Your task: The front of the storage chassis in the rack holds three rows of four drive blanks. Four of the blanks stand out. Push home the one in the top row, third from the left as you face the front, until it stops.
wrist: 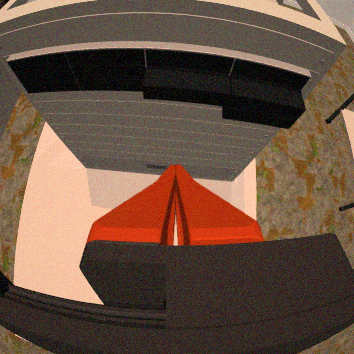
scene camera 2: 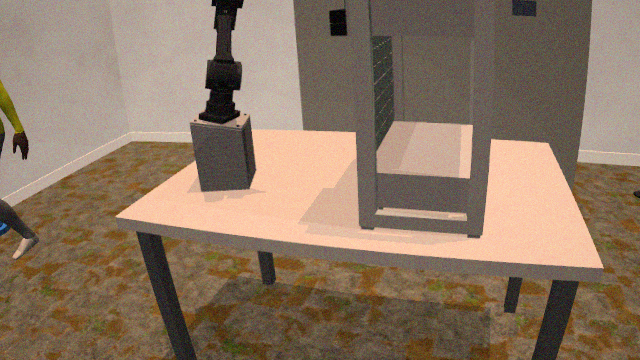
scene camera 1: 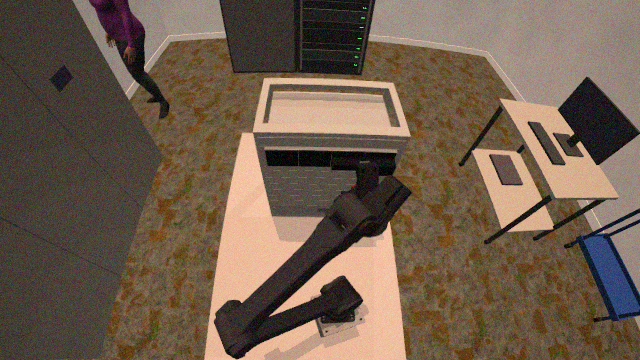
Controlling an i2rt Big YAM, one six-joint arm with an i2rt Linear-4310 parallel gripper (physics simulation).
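Places are measured from the arm's base along level axes (x right, y back, z down), in centimetres.
Where they show: gripper, fingertip midpoint: (wrist: 175, 173) (scene camera 1: 354, 187); arm's base, origin of the base link: (scene camera 2: 219, 117) (scene camera 1: 337, 311).
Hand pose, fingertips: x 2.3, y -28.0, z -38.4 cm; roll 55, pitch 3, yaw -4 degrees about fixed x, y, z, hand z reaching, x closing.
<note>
Things, the pixels of their top centre, and the offset from my fingertips. Level surfaces: height alone.
- rack, middle of its top: (scene camera 1: 331, 104) dx -4.5, dy -33.0, dz -0.8 cm
- fourth blank, middle of its top: (wrist: 264, 69) (scene camera 1: 378, 152) dx +11.8, dy -19.7, dz +8.8 cm
- table, its level: dz +58.9 cm
The rack (scene camera 1: 332, 132) (scene camera 2: 367, 125) (wrist: 165, 31) stands on the table. Black drive blanks show under its top edge, seen steeply from above. In the top row, the third blank from the left (scene camera 1: 342, 162) (wrist: 187, 86) stands out from the two left ones (wrist: 107, 71). The fourth blank (wrist: 265, 102) stands out further, at the right end. Lower rows cannot be told apart. My gripper (scene camera 1: 354, 187) (wrist: 175, 173) is shut and empty, its red tips together. In the wrist view the tips appear below the third blank, apart from it. The gripper does not show in scene camera 2.
Grey panels with fine lines (scene camera 1: 300, 187) (wrist: 150, 125) fill the rack front below the blanks. The table (scene camera 1: 250, 240) (scene camera 2: 300, 215) (wrist: 47, 215) carries the arm's pedestal (scene camera 2: 222, 155). A desk with a monitor (scene camera 1: 597, 120) stands right; a tall grey cabinet (scene camera 1: 60, 165) stands left.
</note>
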